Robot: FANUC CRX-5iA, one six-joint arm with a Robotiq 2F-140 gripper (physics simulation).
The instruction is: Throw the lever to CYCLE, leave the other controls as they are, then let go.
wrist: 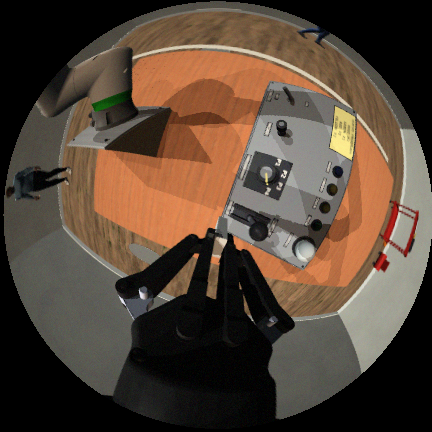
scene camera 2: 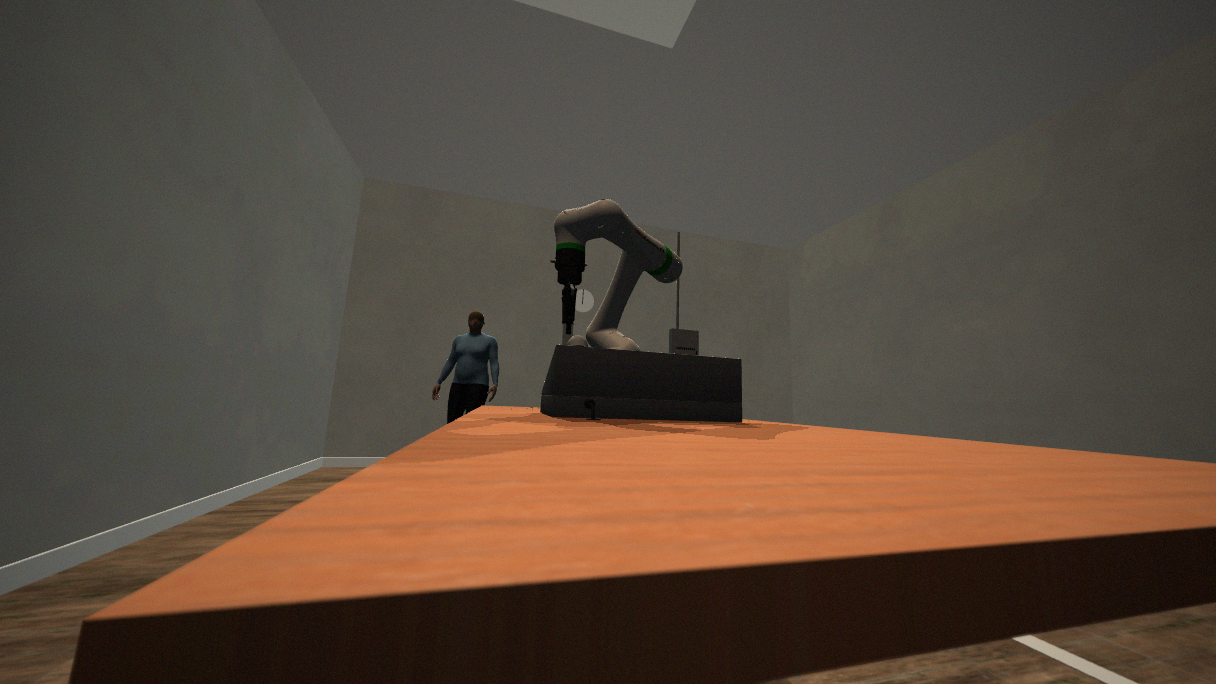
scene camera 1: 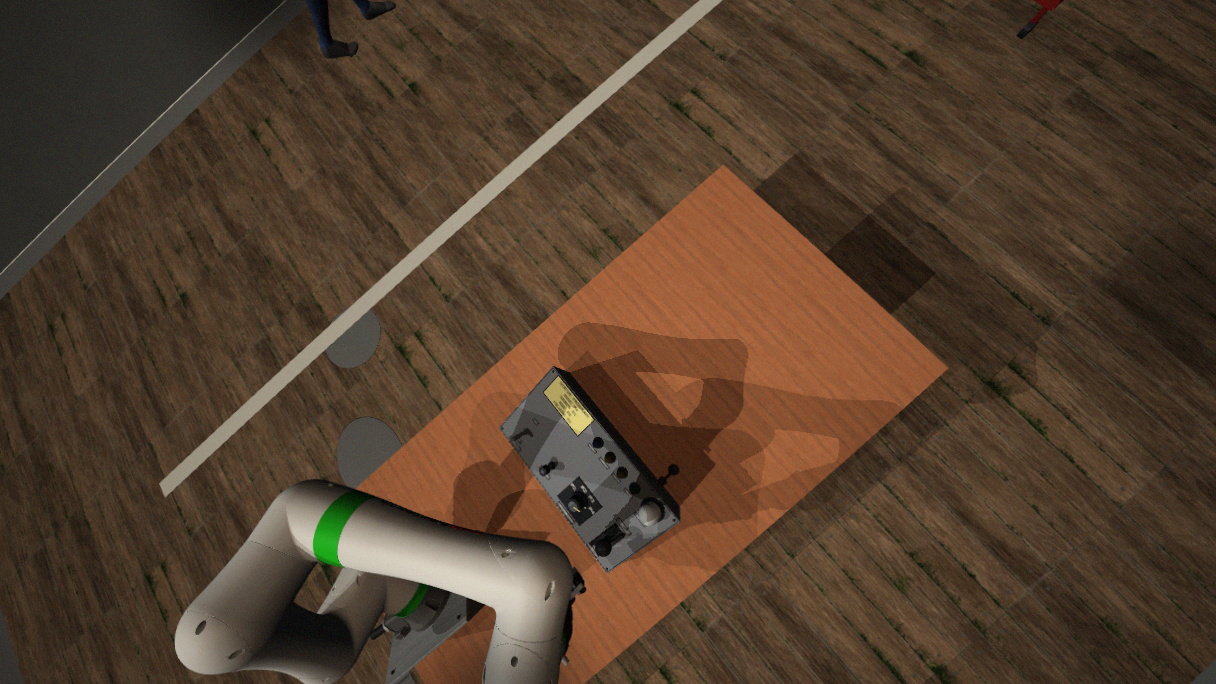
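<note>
The grey control console [scene camera 1: 565, 449] [scene camera 2: 642, 387] [wrist: 310, 150] sits on the table. Its lever, with a black ball knob [scene camera 1: 603, 547] [wrist: 258, 230], stands in a dark slot near one corner; its labels are too small to read, and I cannot tell which end it is set to. My gripper [scene camera 2: 568, 330] [wrist: 220, 224] is shut and empty, pointing down. In the wrist view its tips are left of the knob, apart from it, off the console's edge. In scene camera 1 the arm hides the fingers. The program dial [scene camera 1: 578, 504] [wrist: 266, 174] and mode knob [scene camera 1: 548, 467] [wrist: 281, 127] are farther along the panel.
A white dome [scene camera 1: 650, 510] [wrist: 303, 249] stands near the lever. Several small buttons run beside the yellow label [scene camera 1: 568, 405] [wrist: 342, 132]. A small toggle [scene camera 1: 522, 435] [wrist: 288, 95] is at the far end. A black-knobbed stick [scene camera 1: 671, 470] [scene camera 2: 589, 408] projects from the console's side.
</note>
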